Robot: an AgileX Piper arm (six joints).
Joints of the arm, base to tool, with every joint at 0 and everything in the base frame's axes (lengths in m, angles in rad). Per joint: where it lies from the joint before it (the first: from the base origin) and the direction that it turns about. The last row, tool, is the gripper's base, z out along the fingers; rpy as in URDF.
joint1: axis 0 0 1 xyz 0.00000 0.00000 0.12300
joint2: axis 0 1 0 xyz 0.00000 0.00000 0.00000
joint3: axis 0 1 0 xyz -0.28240 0.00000 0.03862
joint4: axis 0.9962 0 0.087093 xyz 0.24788 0.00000 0.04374
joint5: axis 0 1 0 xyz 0.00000 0.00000 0.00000
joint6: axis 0.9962 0 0.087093 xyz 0.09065 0.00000 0.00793
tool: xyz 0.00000 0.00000 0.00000 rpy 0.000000 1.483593 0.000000
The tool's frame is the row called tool.
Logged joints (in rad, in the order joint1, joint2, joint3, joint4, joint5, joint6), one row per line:
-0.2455, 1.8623, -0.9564, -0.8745, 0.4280, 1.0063
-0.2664, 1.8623, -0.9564, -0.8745, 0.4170, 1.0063
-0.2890, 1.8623, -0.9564, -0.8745, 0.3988, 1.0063
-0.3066, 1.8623, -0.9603, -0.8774, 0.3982, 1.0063
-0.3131, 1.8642, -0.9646, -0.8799, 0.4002, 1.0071
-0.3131, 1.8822, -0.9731, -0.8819, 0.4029, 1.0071
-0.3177, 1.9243, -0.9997, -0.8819, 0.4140, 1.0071
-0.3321, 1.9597, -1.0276, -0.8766, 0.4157, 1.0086
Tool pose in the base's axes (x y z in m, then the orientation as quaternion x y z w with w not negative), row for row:
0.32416, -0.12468, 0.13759, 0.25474, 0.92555, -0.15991, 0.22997
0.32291, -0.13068, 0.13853, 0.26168, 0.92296, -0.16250, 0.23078
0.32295, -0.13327, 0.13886, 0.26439, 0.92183, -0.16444, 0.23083
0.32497, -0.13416, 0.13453, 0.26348, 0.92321, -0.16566, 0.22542
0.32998, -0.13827, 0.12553, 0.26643, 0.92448, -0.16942, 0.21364
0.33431, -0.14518, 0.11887, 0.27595, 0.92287, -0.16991, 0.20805
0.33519, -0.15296, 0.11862, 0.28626, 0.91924, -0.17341, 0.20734
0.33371, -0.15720, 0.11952, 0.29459, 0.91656, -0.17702, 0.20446
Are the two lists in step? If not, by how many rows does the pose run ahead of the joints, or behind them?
The pose runs 2 rows ahead of the joints: the pose in row i belongs to the joints in row i + 2.
